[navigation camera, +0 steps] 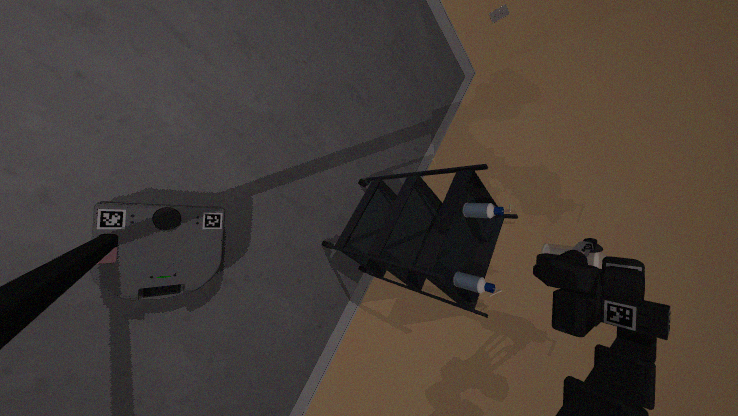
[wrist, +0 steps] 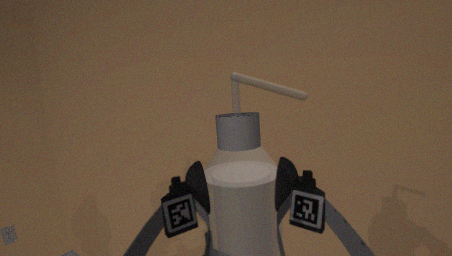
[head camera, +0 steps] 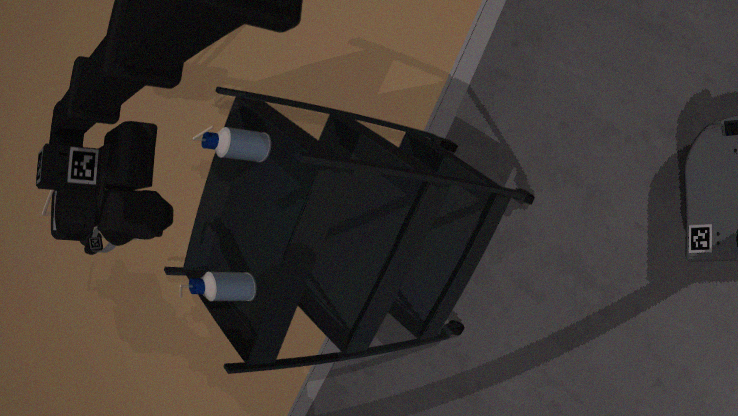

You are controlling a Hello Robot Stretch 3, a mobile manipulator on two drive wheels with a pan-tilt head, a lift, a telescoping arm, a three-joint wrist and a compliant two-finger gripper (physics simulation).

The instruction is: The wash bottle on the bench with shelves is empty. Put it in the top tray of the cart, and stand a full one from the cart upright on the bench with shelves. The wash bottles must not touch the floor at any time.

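Frame: origin at the robot's base, x ahead, y left, z up, level; centimetres.
Where they show: gripper, fingertip midpoint: (navigation camera: 592, 261) (wrist: 241, 177); robot's base, link origin: (navigation camera: 167, 217).
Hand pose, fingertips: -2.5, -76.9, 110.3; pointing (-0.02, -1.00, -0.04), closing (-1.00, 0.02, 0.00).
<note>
Each offset is from my fingertips to the top centre of the thing, as dx, dy, dz. Level surfaces: height alone.
My gripper (wrist: 241, 177) (navigation camera: 590, 253) is shut on the pale, blank-looking empty wash bottle @(-1.0, +1.5, +8.4) (wrist: 243, 215) (navigation camera: 554, 249), which is upright with its bent spout on top. In the head view the gripper hides most of this bottle, and its spout @(-2.3, +1.6, +8.4) (head camera: 47, 203) shows at the left. The gripper is off to the side of the dark cart (head camera: 279, 101) (navigation camera: 439, 170); its exact height above the tray cannot be told. Two blue-capped, bluish full wash bottles @(-16.9, -15.0, -26.6) (head camera: 242, 144) @(+12.1, -21.2, -26.6) (head camera: 229, 286) (navigation camera: 478, 210) (navigation camera: 469, 282) stand upright, apart, in the top tray @(dz -44.0) (head camera: 248, 206) (navigation camera: 467, 242). The bench with shelves does not show.
The cart has two lower trays (head camera: 361, 206) (head camera: 439, 248) and stands by the tan wall (head camera: 155, 372) (navigation camera: 646, 129). My base (head camera: 718, 196) (navigation camera: 170, 253) is on the grey floor @(dz -110.3) (head camera: 594, 103) (navigation camera: 232, 77), apart from the cart. My arm (head camera: 155, 41) (navigation camera: 625, 366) passes beside it.
</note>
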